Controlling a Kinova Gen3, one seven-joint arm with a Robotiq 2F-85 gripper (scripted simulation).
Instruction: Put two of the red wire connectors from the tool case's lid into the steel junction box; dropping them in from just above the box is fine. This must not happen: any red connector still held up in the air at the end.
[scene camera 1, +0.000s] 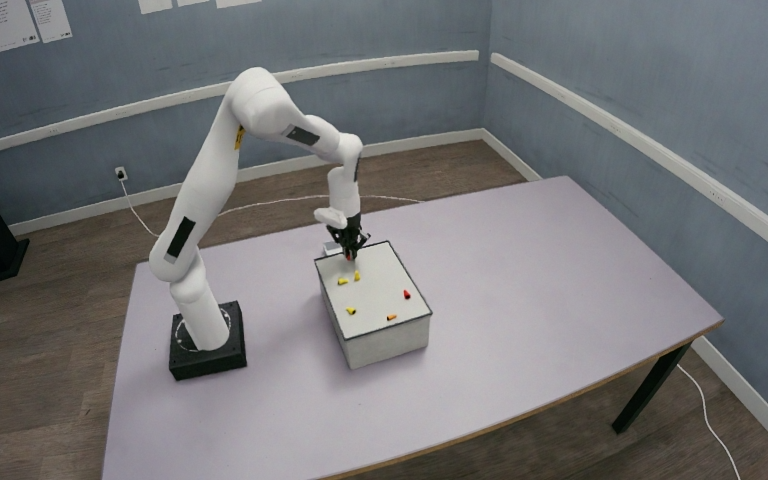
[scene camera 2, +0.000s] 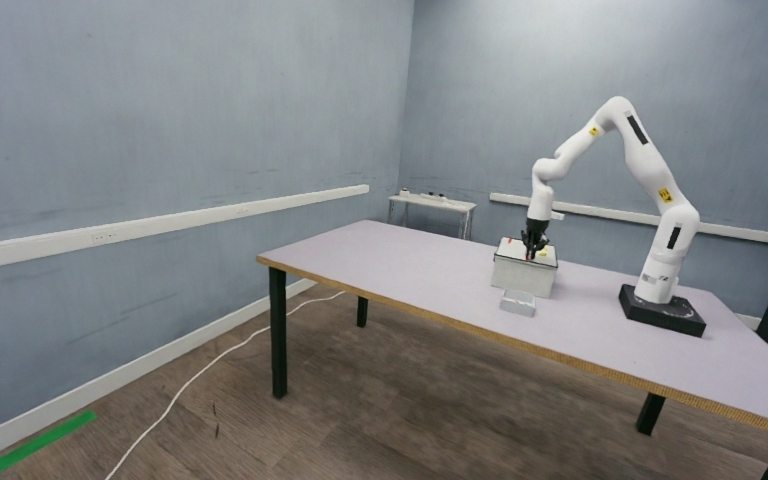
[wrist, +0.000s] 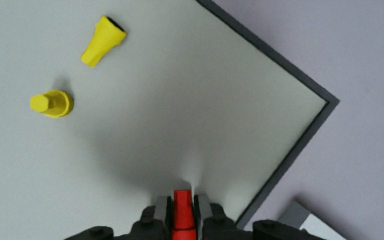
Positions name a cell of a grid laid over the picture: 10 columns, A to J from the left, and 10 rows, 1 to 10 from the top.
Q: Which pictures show the tool case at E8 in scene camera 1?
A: Scene camera 1, scene camera 2 and the wrist view: all of them.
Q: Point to the gripper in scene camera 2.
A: G6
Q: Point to the gripper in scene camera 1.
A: At E6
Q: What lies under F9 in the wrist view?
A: The gripper.
